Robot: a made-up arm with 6 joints.
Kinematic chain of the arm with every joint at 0, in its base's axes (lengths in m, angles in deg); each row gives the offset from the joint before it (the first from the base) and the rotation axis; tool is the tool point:
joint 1: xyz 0 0 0.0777 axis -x
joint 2: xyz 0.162 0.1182 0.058 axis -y
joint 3: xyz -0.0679 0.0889 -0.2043 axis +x
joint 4: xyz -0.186 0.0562 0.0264 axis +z
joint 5: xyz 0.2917 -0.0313 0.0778 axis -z
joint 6: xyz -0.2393 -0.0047 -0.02 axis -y
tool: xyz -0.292 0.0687 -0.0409
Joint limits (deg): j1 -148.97..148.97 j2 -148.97..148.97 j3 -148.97..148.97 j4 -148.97..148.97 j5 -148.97..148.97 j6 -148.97..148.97
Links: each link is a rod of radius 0.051 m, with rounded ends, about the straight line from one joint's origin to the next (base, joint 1, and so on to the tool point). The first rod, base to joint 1, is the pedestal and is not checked.
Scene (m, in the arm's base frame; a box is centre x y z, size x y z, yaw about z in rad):
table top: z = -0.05
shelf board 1: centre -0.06 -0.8 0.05 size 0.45 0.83 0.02 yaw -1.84
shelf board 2: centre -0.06 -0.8 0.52 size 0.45 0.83 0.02 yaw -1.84
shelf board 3: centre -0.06 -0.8 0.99 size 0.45 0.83 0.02 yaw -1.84
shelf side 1: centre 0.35 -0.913 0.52 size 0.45 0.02 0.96 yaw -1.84
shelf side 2: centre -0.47 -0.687 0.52 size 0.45 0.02 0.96 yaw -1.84
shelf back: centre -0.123 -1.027 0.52 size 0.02 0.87 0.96 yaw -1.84
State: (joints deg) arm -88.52 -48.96 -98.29 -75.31 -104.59 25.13
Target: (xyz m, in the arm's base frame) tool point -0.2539 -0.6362 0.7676
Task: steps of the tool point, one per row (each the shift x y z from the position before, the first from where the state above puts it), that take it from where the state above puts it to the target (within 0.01 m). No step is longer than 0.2 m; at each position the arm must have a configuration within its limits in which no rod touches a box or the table.
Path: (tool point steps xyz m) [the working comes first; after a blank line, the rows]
Joints at the target: -71.30 -57.95 -122.71 -102.50 -122.94 -4.12
Straight joint move there: touches shelf board 2.

1: 0.0396 0.1419 0.0178
2: 0.0400 0.1468 -0.0177
3: -0.0349 -0.0418 0.1626
4: -0.0502 0.0124 0.1677
5: -0.0668 0.0609 0.1504
6: -0.0373 -0.1209 0.0219
7: -0.0340 -0.1373 -0.0220

